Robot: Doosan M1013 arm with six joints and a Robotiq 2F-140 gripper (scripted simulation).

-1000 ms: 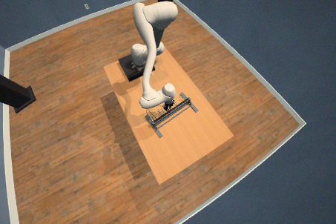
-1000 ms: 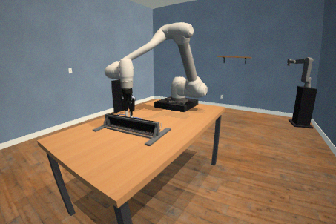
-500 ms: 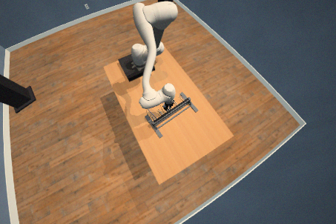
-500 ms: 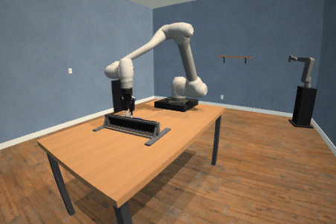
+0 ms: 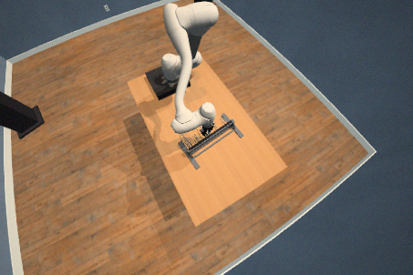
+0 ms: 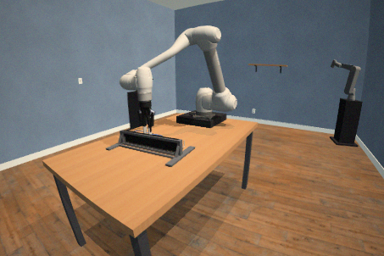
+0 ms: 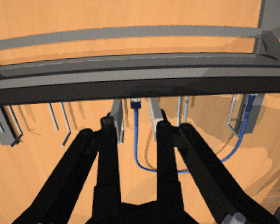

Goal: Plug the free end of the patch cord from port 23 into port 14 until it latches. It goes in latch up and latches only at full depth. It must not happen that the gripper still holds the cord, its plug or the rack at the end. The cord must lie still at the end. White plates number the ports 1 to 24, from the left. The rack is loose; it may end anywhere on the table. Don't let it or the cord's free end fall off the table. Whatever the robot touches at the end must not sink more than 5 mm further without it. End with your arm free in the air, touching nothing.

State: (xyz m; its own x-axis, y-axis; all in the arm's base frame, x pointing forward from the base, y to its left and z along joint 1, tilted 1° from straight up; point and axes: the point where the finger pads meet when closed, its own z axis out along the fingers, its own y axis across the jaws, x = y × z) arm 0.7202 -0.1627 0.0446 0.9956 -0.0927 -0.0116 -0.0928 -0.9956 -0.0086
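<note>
Now: the free end of patch cord 3 cm below my hand and 1 cm ahead of it.
</note>
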